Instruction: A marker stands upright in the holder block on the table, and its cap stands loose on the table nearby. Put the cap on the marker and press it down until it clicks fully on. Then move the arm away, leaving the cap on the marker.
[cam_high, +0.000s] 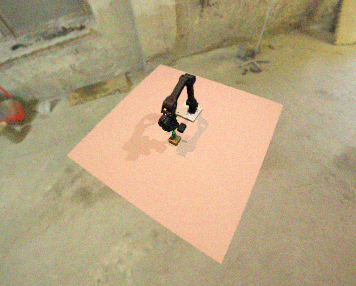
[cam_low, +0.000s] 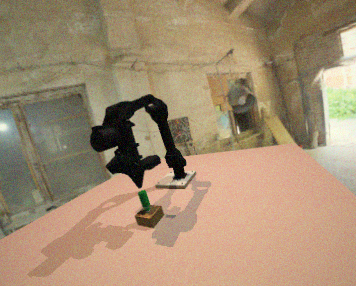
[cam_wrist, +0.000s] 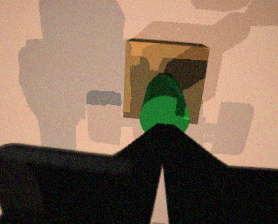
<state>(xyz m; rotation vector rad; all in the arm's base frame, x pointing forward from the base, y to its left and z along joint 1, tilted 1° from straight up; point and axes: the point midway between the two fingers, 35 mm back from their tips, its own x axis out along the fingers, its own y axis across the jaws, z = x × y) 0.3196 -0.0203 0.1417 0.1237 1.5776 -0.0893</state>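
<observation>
My gripper tip is now 40 mm above the green marker cap.
</observation>
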